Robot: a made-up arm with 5 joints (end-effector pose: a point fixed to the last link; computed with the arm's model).
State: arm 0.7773 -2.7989 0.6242 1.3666 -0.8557
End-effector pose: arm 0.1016 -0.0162 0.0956 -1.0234 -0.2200 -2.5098
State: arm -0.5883 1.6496 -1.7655 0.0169 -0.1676
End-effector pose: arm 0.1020 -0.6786 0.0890 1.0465 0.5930 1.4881
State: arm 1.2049 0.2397 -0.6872 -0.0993 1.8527
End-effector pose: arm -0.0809 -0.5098 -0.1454 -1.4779 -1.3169 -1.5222
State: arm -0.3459 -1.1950 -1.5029 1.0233 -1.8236
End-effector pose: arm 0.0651 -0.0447 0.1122 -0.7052 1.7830 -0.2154
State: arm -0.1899 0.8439 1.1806 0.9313 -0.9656
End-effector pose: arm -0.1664 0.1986 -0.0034 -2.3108 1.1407 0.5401
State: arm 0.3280 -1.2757 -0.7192 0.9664 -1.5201
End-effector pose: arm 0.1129 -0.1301 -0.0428 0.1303 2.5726 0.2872
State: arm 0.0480 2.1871 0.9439 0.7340 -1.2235
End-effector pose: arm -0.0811 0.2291 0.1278 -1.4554 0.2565 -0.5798
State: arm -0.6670 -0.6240 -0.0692 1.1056 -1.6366
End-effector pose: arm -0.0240 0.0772 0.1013 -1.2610 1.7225 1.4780
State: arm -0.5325 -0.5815 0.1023 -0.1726 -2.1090
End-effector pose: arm 0.1813 0.1367 -0.0386 -0.4368 1.5913 0.2902
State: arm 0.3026 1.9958 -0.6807 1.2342 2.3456
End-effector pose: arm 0.1522 -0.3461 0.1304 -1.1657 -2.6860 0.5439
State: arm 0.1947 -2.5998 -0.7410 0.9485 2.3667
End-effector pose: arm -0.2186 -0.1863 0.3119 0.4853 1.4819 0.0051
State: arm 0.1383 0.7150 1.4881 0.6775 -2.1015
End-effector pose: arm -0.0529 0.0581 0.1270 -1.2541 0.9801 1.4203
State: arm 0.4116 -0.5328 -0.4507 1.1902 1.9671
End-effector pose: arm -0.2788 -0.1481 -0.2291 0.3692 -0.8426 0.2382
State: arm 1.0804 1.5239 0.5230 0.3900 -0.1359
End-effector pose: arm 0.3811 -0.2279 0.3500 0.2005 2.0187 -1.2351
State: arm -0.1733 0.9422 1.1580 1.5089 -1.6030
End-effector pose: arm -0.1406 -0.0772 0.1520 -2.3783 0.5064 1.3874
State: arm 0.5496 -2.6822 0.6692 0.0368 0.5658
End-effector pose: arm -0.2969 0.3771 0.3815 0.4245 0.3649 -1.0977
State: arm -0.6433 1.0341 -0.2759 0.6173 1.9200
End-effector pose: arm 0.2215 0.1098 -0.0004 0.7357 -2.3341 0.8232
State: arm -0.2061 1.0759 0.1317 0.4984 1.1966
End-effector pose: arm 0.3585 0.1261 0.0617 0.7011 -2.8216 0.8605
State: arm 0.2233 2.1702 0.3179 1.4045 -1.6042
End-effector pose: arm -0.1490 -0.0323 0.0310 -1.6933 -0.1597 -0.5206
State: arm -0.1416 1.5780 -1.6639 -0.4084 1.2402
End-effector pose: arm 0.1127 -0.6504 0.1879 0.1028 1.2000 2.0572
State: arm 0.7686 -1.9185 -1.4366 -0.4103 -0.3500
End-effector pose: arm -0.4373 -0.6994 -0.0442 -1.3523 -1.1878 1.2330
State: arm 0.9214 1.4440 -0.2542 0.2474 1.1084
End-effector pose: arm 0.1702 -0.4602 0.3928 1.2561 2.4773 -0.2560
